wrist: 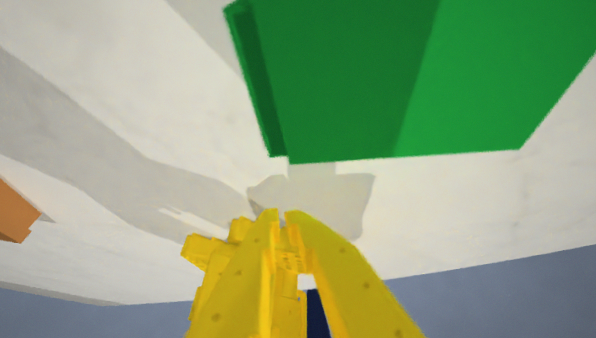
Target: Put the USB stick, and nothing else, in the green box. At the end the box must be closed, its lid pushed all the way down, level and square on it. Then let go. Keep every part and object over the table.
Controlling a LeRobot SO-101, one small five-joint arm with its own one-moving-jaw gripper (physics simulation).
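Frame: origin at the arm's base, x ahead, y left, z up, level; metres.
Where they show: hand at its tool point: (278, 220); arm's base at its link origin: (236, 238).
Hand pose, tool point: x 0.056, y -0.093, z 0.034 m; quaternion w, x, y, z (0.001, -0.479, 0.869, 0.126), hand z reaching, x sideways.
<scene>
Things, the pixels of their top centre, and the offset from my tool point. "*": a spot on its surface instead. Level surfaces: height alone.
- green box at its top centre: (425, 91) dx +0.018, dy -0.053, dz -0.008 m
- orange object at a spot on its surface: (15, 212) * dx +0.065, dy +0.187, dz -0.024 m
- pale table at its surface level: dz -0.034 m
The green box (350, 80) is at the top right of the wrist view, cut off by the top and right edges. A broad flat green face shows, part shaded and part bright, with a narrow darker strip along its left side and a small step at the lower left corner. Whether the lid is fully down and level cannot be told from here. My gripper (281, 214) is shut and empty. Its tips are below the box's near edge in the picture, apart from it. The USB stick does not show, and the inside of the box is hidden.
An orange object (15, 212) lies at the left edge, partly cut off. The pale table (475, 200) carries grey shadows of the arm. Its edge runs across the lower part of the view, with a blue-grey area beyond. Yellow arm parts (200, 250) show behind the jaws.
</scene>
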